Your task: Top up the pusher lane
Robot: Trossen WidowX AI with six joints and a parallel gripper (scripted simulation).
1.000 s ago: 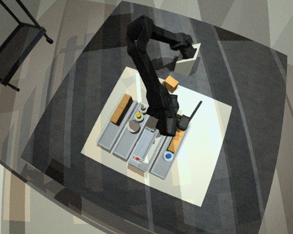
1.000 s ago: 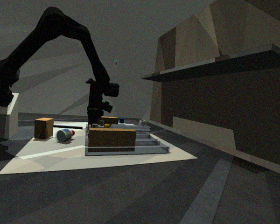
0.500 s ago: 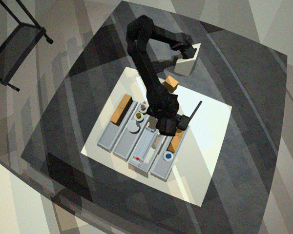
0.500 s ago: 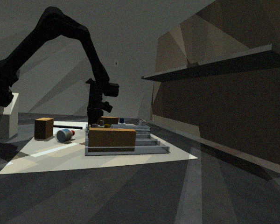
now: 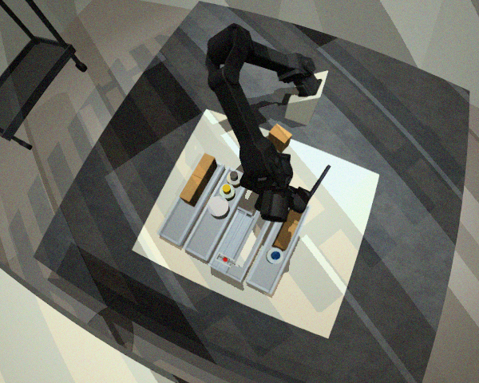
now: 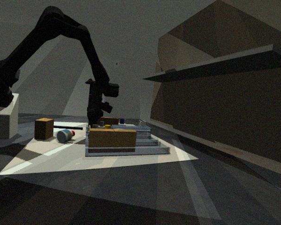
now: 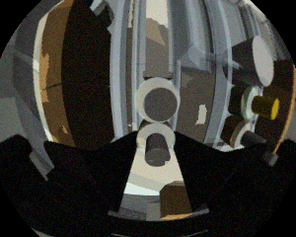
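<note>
The sprung lane is 140 mm ahead of my gripper tip, 30 mm to the right of it and 10 mm below it. The rest, counted from my gripper tip: brown box (180 mm behind, 60 mm to the right, 10 mm above); then red mark (220 mm ahead, 40 mm to the right, 40 mm above); then black rod (110 mm behind, 110 mm to the left, 20 mm below).
</note>
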